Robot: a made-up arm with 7 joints.
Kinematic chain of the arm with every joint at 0, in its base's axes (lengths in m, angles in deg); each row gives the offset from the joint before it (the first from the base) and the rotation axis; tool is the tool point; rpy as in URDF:
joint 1: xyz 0 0 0.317 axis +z
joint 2: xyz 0 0 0 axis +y
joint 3: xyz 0 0 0.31 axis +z
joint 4: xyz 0.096 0 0 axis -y
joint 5: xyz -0.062 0 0.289 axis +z
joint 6: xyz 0 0 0 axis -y
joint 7: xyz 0.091 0 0 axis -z
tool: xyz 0 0 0 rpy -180 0 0
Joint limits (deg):
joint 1: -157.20..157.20
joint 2: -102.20..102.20
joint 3: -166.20..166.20
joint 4: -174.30..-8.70
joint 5: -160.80..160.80
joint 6: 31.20..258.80
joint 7: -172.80..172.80
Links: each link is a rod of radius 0.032 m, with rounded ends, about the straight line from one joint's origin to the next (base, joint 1, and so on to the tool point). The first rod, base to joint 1, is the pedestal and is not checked.
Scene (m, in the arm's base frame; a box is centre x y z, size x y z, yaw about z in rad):
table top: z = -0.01
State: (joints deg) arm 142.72 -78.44 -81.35 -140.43 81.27 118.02 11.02
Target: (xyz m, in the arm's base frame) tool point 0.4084 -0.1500 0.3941
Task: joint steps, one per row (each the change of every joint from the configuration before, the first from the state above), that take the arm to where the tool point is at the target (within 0.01 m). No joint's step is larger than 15 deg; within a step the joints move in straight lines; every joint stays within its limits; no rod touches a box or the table.
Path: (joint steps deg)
1: -14.14 -1.75 1.80 2.57 -0.04 1.36 0.00
2: -14.14 -1.75 1.81 2.58 -0.04 1.36 0.00
3: -14.13 -1.75 1.80 2.57 -0.04 1.36 0.00
4: -14.14 -1.75 1.81 2.58 -0.05 1.36 0.00

